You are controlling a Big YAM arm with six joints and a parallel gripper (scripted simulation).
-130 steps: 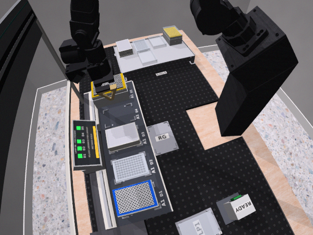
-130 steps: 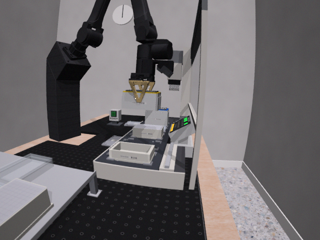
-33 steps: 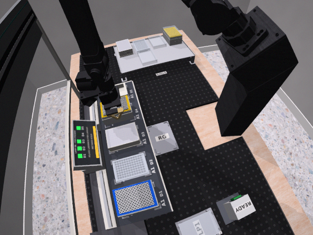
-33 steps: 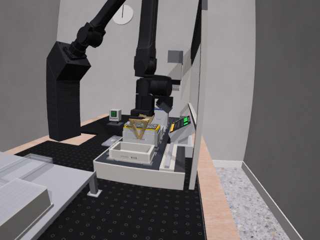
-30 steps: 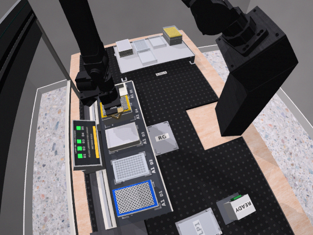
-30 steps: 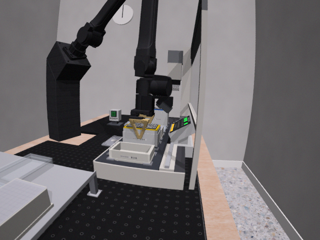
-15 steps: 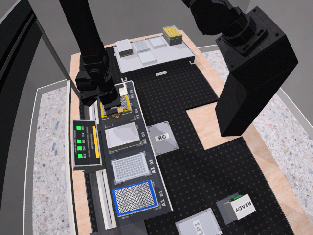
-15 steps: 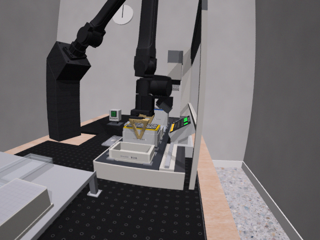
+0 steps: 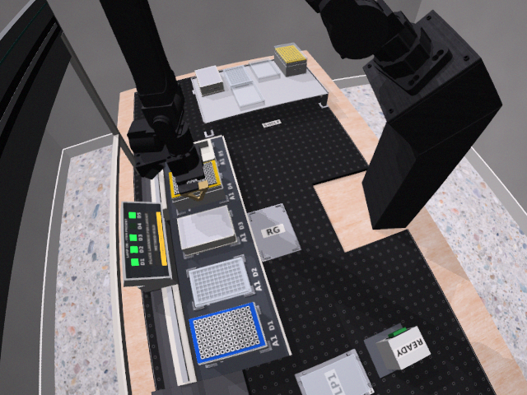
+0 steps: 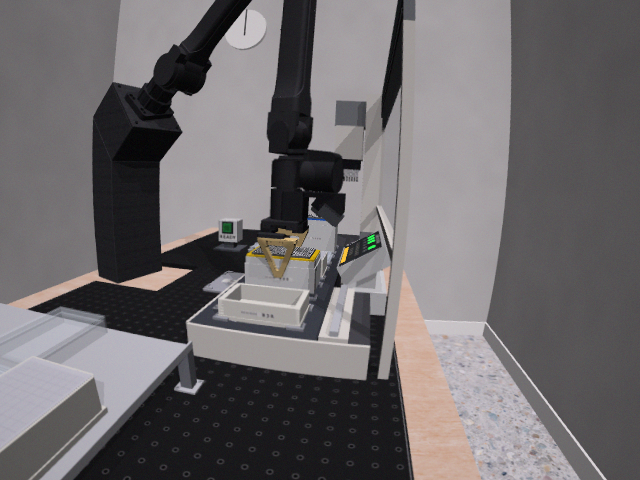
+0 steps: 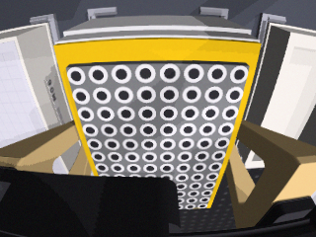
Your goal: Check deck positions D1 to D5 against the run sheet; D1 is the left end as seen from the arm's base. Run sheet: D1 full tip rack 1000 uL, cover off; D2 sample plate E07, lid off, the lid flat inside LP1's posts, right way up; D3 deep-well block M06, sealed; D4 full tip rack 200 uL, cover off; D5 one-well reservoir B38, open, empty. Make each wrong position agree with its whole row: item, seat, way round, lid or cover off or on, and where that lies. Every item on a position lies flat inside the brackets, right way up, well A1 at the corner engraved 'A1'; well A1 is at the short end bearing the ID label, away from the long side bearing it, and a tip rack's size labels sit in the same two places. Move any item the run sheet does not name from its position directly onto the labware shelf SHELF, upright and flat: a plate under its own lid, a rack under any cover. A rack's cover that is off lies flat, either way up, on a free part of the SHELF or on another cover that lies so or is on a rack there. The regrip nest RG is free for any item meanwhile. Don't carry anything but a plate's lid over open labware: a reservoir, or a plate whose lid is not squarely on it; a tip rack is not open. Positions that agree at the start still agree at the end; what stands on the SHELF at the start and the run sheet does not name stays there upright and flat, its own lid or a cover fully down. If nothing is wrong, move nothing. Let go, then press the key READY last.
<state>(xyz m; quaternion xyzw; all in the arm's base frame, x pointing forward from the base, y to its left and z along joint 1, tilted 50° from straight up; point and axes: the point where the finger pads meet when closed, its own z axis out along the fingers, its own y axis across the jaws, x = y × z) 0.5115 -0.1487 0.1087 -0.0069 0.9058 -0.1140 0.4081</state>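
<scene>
Right now the one-well reservoir is 120 mm to the right of my hand, 30 mm below it and 10 mm behind it. Also, from my hand: regrip nest 160 mm to the left, 140 mm behind, 90 mm below; then clear well plate 250 mm to the left, 40 mm below, 30 mm ahead; then yellow-rimmed tip rack 10 mm behind, 10 mm above.
</scene>
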